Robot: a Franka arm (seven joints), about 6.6 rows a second.
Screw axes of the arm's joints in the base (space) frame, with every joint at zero. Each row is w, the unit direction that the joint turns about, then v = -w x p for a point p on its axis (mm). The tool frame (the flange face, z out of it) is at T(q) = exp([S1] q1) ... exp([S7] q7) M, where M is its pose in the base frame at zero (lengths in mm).
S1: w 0 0 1 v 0 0 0
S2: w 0 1 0 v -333 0 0
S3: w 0 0 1 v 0 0 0
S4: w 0 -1 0 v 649 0 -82.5
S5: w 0 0 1 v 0 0 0
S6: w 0 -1 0 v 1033 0 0
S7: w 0 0 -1 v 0 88 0
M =
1 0 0 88
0 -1 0 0
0 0 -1 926
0 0 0 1
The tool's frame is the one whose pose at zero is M.
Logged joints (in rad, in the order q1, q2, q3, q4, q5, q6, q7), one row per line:
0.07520, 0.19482, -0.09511, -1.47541, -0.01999, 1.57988, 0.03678
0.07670, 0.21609, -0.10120, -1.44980, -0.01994, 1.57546, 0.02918
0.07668, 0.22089, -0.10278, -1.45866, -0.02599, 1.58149, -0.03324
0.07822, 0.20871, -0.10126, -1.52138, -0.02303, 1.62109, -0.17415
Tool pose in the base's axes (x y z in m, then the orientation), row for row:
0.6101, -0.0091, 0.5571, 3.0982, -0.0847, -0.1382
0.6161, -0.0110, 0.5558, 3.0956, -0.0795, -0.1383
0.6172, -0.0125, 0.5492, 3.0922, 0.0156, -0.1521
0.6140, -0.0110, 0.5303, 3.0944, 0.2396, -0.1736
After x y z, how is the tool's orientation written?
As a rotation vector, in radians.
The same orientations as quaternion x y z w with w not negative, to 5 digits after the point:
0.99844, -0.02730, -0.04454, 0.01958
0.99846, -0.02564, -0.04461, 0.02094
0.99852, 0.00504, -0.04912, 0.02281
0.99532, 0.07707, -0.05584, 0.01654

